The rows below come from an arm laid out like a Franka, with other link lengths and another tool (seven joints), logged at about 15 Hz.
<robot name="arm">
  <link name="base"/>
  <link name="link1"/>
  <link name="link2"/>
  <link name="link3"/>
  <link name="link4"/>
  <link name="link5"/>
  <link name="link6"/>
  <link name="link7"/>
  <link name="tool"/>
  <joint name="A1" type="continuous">
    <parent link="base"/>
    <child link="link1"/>
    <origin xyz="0 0 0.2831" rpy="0 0 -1.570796"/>
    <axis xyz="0 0 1"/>
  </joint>
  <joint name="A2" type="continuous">
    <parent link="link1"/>
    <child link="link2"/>
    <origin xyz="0 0 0" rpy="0 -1.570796 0"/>
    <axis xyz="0 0 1"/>
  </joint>
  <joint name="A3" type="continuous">
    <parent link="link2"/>
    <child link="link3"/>
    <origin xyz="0.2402 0 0" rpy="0 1.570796 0"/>
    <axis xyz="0 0 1"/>
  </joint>
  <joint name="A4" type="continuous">
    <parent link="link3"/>
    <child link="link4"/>
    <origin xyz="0 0.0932 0" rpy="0 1.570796 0"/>
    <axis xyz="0 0 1"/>
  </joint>
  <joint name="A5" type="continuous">
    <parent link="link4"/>
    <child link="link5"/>
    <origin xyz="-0.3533 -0.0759 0" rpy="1.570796 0 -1.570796"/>
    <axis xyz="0 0 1"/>
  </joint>
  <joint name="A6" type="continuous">
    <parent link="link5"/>
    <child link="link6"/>
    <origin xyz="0 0 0" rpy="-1.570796 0 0"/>
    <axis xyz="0 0 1"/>
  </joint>
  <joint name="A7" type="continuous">
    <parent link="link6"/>
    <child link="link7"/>
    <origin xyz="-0.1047 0 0" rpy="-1.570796 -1.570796 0"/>
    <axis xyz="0 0 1"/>
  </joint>
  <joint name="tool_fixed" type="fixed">
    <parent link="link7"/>
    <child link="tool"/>
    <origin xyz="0.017 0.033 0.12" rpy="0 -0.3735 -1.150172"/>
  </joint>
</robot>
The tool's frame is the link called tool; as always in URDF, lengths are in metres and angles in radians. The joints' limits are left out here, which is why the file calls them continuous.
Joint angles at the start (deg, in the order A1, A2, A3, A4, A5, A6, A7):
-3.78 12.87 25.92 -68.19 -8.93 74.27 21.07
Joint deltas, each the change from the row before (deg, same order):
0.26 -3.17 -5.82 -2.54 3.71 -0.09 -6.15
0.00 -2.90 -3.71 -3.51 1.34 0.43 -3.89
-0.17 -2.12 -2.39 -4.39 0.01 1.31 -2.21
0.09 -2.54 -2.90 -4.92 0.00 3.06 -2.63
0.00 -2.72 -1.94 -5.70 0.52 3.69 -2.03
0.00 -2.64 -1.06 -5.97 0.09 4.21 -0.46
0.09 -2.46 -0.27 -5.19 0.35 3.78 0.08
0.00 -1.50 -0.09 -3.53 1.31 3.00 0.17
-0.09 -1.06 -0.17 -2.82 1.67 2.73 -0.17
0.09 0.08 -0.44 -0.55 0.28 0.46 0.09
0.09 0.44 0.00 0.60 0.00 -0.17 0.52
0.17 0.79 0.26 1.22 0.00 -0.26 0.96
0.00 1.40 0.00 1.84 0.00 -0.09 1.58
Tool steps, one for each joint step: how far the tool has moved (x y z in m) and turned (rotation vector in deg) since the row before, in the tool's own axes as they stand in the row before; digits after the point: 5 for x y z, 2 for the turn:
0.01292 0.03423 -0.00844 0.44 -1.46 -2.01
0.00783 0.02644 -0.00135 -0.38 -0.61 -0.54
0.01130 0.01882 0.00862 -0.94 -0.69 0.58
0.01268 0.02081 0.00691 -0.10 0.59 0.08
0.00916 0.01387 0.01214 0.29 0.39 -0.47
0.00637 0.00779 0.01549 0.36 0.79 0.33
0.00075 0.00124 0.01404 0.54 0.88 -0.04
0.00060 -0.00161 0.01103 1.44 0.31 -0.28
0.00178 -0.00072 0.00943 1.79 0.11 -0.45
0.00286 0.00210 0.00350 0.40 -0.32 0.34
0.00073 -0.00169 -0.00097 0.19 -0.03 0.38
0.00010 -0.00530 -0.00244 0.31 0.13 0.43
0.00403 -0.00362 -0.00357 0.88 0.22 1.32

